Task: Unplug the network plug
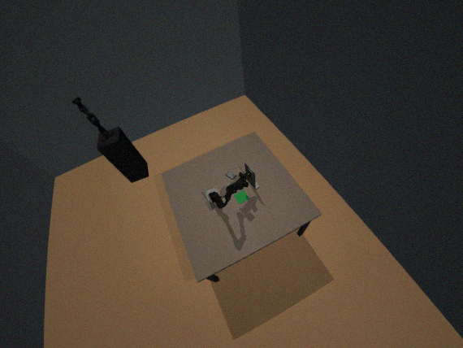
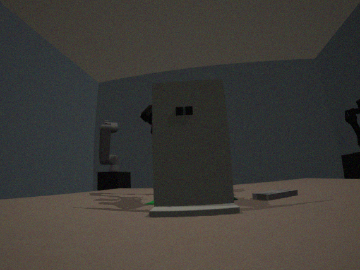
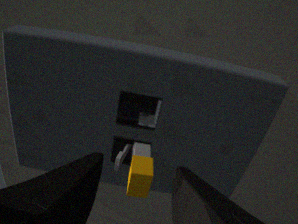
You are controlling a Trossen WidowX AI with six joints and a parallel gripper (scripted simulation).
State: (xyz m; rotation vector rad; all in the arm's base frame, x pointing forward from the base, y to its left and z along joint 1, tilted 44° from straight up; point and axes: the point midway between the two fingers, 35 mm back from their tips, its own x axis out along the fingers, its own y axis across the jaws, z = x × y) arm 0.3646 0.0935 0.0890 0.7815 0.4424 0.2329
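Right now my gripper tip is 10 mm short of the network plug. The rest, counted from my gripper tip: green marked square: 130 mm behind, 100 mm to the right, 220 mm below; then upright panel: 30 mm ahead, 80 mm below; then small flat grey slab: 140 mm behind, 200 mm to the left, 210 mm below.
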